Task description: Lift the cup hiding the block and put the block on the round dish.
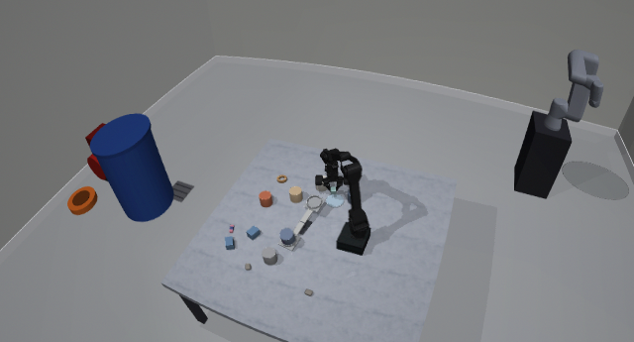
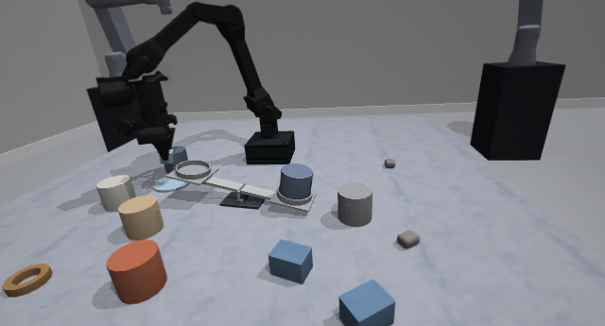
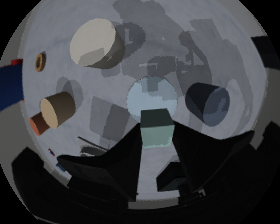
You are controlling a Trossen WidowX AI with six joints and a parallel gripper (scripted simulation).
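Right now my gripper tip is 1 cm past the pale blue round dish and 8 cm above it. Also, from my gripper tip: cream cylinder: 9 cm ahead, 7 cm to the right, 4 cm below; tan cylinder: 20 cm ahead, 8 cm to the left, 4 cm below; small pale green block: right at my gripper tip.
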